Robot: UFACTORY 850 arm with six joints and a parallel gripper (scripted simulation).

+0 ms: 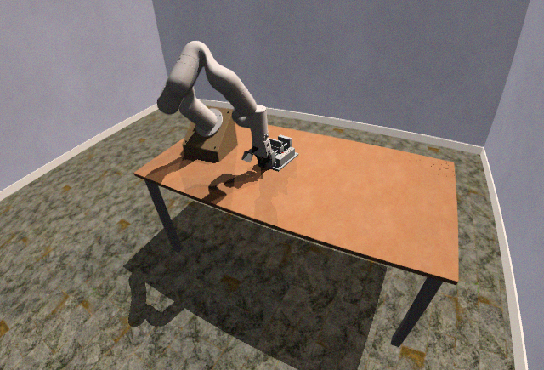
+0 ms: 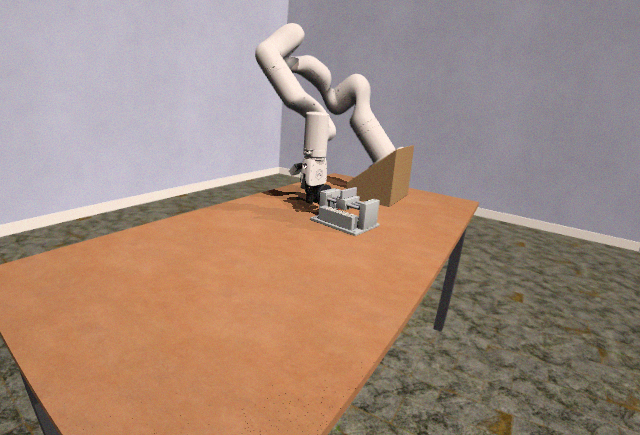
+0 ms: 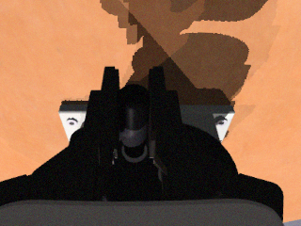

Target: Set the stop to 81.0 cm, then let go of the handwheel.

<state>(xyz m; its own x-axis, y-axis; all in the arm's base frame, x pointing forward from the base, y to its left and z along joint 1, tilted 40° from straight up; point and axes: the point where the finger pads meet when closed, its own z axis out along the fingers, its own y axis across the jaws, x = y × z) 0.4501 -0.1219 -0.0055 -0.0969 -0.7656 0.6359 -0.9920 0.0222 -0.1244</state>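
Now: the grey stop fixture 15 cm to the left of my hand and 3 cm above it. Also, from my hand: handwheel 2 cm to the left.
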